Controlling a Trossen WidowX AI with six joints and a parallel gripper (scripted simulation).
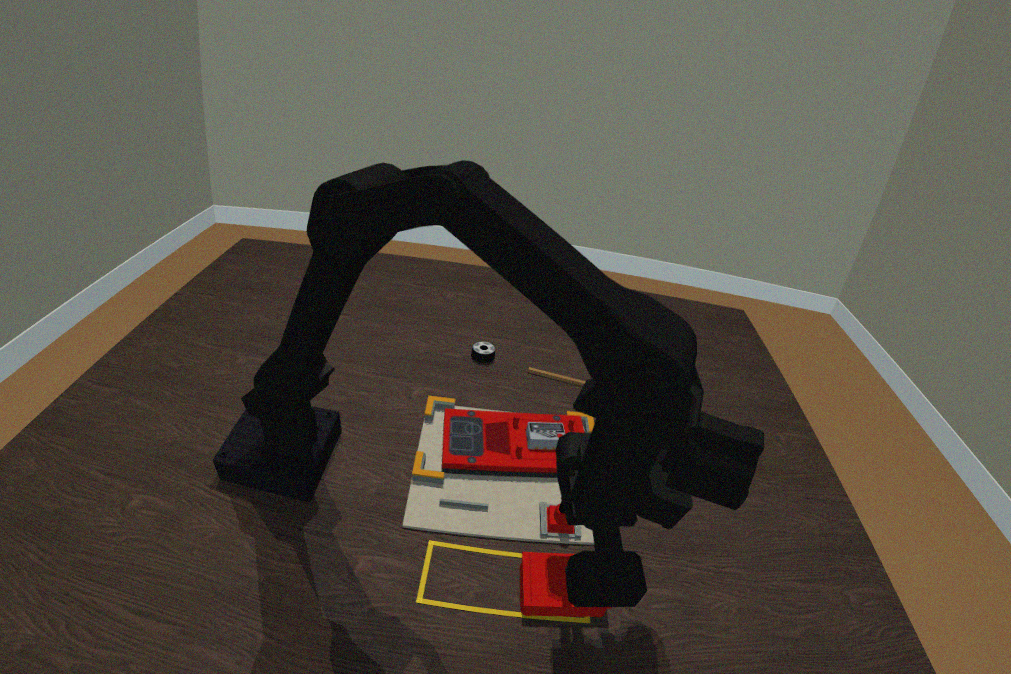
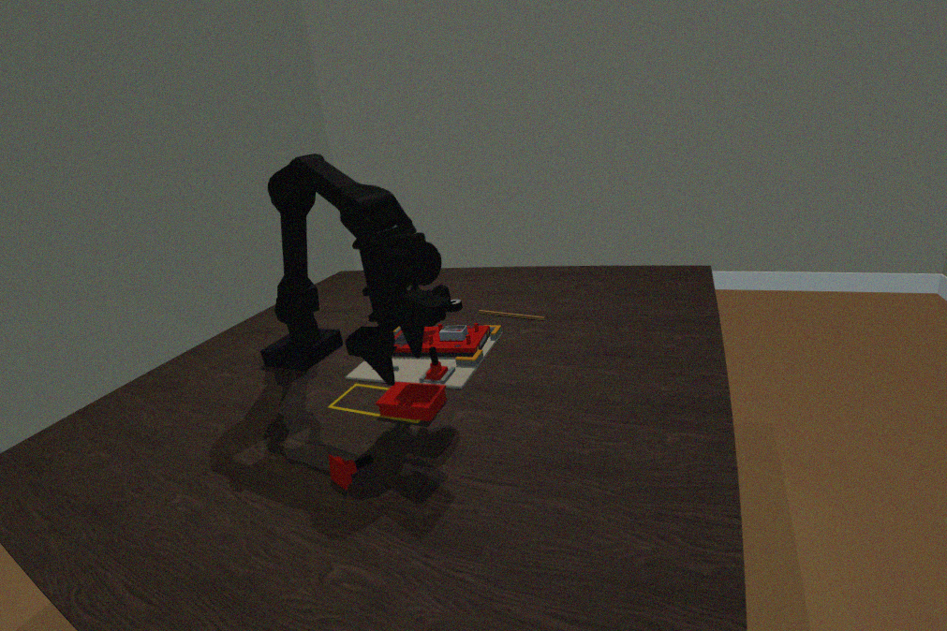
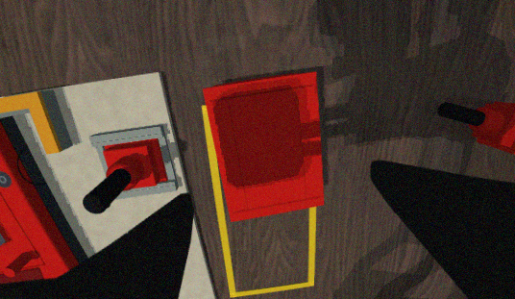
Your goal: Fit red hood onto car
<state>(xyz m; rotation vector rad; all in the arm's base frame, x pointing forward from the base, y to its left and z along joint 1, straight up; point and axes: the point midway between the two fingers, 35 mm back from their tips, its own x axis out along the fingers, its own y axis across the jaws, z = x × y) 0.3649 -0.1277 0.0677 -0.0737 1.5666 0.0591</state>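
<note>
The red hood is 50 mm below my gripper tip. The rest, counted from my gripper tip: grey engine block (30 mm behind, 220 mm to the left, 40 mm below); thin wooden stick (20 mm ahead, 390 mm to the left, 70 mm below); pale plate (70 mm behind, 190 mm to the left, 60 mm below).
</note>
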